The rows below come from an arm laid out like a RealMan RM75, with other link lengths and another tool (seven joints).
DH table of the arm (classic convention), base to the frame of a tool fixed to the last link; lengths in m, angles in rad. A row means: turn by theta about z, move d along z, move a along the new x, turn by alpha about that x. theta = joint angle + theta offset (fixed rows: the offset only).
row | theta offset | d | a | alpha
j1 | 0 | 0.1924 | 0 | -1.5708
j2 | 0 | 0 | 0 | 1.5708
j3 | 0 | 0.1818 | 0 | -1.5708
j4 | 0 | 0 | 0 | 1.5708
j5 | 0 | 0.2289 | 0 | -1.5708
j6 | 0 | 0 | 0 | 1.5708
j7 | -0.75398 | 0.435 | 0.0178 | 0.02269
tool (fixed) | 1.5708 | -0.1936 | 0 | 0
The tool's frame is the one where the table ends.
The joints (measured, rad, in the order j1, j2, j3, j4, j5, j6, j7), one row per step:
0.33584, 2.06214, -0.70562, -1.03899, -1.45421, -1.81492, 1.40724
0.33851, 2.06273, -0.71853, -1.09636, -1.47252, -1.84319, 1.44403
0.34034, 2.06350, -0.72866, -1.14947, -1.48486, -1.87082, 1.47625
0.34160, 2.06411, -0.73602, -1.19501, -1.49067, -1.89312, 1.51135
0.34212, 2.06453, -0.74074, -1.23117, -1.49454, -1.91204, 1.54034
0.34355, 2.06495, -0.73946, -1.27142, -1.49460, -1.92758, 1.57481
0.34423, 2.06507, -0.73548, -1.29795, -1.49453, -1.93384, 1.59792
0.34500, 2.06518, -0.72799, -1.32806, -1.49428, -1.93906, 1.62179
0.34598, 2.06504, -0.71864, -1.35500, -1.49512, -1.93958, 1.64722
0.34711, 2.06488, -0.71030, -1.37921, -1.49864, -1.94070, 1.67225
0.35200, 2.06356, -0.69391, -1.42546, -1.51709, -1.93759, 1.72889
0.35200, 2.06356, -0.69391, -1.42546, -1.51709, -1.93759, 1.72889
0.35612, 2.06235, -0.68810, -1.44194, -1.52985, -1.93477, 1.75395
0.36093, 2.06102, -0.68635, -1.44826, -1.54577, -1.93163, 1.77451
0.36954, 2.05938, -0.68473, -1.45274, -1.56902, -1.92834, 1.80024
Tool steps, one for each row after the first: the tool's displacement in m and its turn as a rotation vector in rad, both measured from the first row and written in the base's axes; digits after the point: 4 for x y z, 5 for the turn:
-0.0093, -0.0071, -0.0015, -0.03283, -0.03711, 0.03676
-0.0176, -0.0143, -0.0020, -0.05907, -0.06975, 0.07108
-0.0247, -0.0203, -0.0016, -0.08274, -0.09241, 0.09457
-0.0298, -0.0256, -0.0011, -0.10193, -0.11032, 0.11177
-0.0353, -0.0298, 0.0017, -0.11394, -0.12525, 0.12412
-0.0383, -0.0315, 0.0045, -0.11680, -0.13424, 0.12686
-0.0414, -0.0328, 0.0085, -0.11453, -0.14439, 0.12826
-0.0436, -0.0329, 0.0128, -0.11058, -0.15188, 0.12205
-0.0451, -0.0332, 0.0161, -0.10991, -0.16005, 0.11397
-0.0465, -0.0320, 0.0215, -0.11326, -0.18053, 0.08363
-0.0465, -0.0320, 0.0215, -0.11326, -0.18053, 0.08363
-0.0464, -0.0309, 0.0230, -0.11755, -0.19058, 0.06655
-0.0452, -0.0295, 0.0223, -0.12803, -0.19880, 0.04787
-0.0434, -0.0275, 0.0208, -0.14419, -0.20944, 0.02368

